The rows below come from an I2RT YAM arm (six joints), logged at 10 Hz.
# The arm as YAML. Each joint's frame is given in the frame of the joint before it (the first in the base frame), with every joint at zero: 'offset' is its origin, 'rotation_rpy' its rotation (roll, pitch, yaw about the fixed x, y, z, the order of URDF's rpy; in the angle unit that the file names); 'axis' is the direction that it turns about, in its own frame. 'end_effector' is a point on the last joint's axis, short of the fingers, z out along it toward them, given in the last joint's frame.
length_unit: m
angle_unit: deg
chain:
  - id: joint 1
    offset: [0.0, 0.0, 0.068]
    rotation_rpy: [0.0, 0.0, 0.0]
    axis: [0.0, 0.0, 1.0]
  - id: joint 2
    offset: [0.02, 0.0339, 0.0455]
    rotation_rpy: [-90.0, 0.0, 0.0]
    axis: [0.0, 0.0, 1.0]
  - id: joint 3
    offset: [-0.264, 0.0, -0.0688]
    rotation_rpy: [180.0, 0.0, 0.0]
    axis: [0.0, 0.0, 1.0]
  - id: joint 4
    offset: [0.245, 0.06, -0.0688]
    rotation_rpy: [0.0, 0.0, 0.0]
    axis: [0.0, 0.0, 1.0]
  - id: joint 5
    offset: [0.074, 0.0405, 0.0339]
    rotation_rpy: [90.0, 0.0, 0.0]
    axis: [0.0, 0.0, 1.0]
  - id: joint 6
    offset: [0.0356, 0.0, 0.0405]
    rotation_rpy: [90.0, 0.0, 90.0]
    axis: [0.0, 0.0, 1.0]
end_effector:
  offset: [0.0, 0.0, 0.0]
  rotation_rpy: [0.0, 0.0, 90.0]
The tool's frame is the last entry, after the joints.
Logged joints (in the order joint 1, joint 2, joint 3, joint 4, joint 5, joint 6), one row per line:
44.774 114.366 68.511 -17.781 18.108 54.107
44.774 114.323 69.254 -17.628 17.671 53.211
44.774 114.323 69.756 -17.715 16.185 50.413
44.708 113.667 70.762 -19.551 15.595 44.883
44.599 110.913 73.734 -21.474 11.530 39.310
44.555 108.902 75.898 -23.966 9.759 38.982
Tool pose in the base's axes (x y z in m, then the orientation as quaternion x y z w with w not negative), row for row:
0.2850 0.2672 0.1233 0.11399 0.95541 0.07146 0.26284
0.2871 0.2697 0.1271 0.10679 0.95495 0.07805 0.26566
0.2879 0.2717 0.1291 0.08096 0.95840 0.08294 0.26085
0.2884 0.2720 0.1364 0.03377 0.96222 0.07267 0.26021
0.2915 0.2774 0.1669 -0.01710 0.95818 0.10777 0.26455
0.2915 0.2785 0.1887 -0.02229 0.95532 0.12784 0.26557
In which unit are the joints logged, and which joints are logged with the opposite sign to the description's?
The joints are logged in degrees. Opposite sign: none.
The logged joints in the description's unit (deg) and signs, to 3 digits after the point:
44.774 114.366 68.511 -17.781 18.108 54.107
44.774 114.323 69.254 -17.628 17.671 53.211
44.774 114.323 69.756 -17.715 16.185 50.413
44.708 113.667 70.762 -19.551 15.595 44.883
44.599 110.913 73.734 -21.474 11.530 39.310
44.555 108.902 75.898 -23.966 9.759 38.982

